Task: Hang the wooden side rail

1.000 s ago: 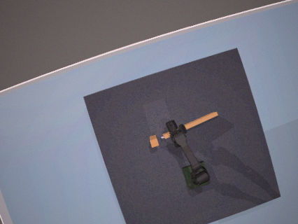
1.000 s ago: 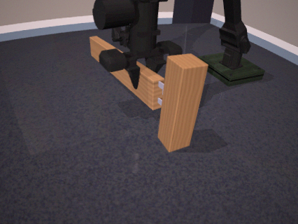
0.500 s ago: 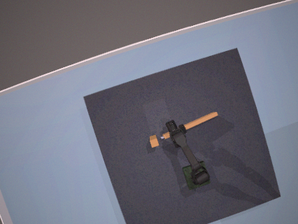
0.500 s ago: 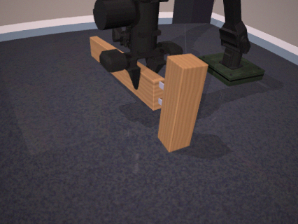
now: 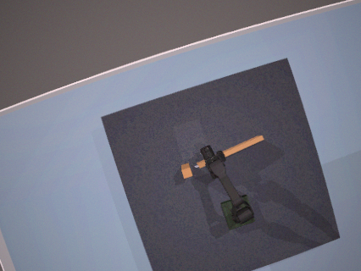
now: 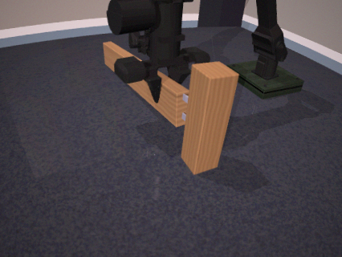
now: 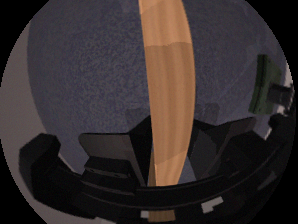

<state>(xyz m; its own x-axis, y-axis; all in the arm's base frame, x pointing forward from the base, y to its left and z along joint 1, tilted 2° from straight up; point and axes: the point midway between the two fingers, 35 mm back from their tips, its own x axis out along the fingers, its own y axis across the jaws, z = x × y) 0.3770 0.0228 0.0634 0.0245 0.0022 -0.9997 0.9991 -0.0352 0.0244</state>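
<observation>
The headboard post is 1 cm ahead of my gripper tip, 15 cm to the left of it and 4 cm above it.
</observation>
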